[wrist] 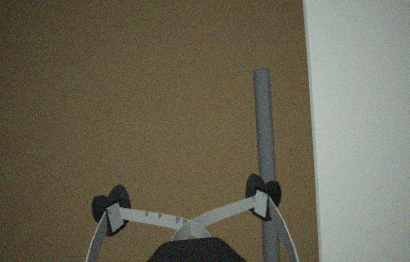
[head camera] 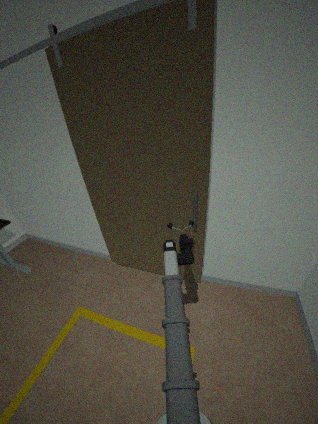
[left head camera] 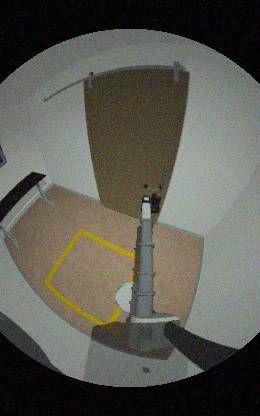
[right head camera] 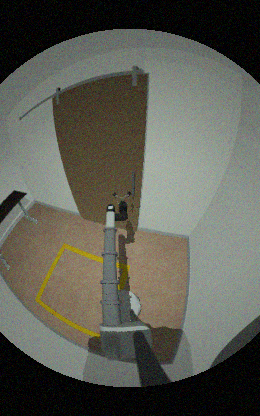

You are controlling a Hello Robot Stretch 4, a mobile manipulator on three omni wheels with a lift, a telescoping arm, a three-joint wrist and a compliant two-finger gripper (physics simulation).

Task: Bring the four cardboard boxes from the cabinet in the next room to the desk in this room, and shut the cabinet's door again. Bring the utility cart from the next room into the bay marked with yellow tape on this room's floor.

same spot on brown sliding door: (wrist: 179, 109) = (head camera: 174, 190)
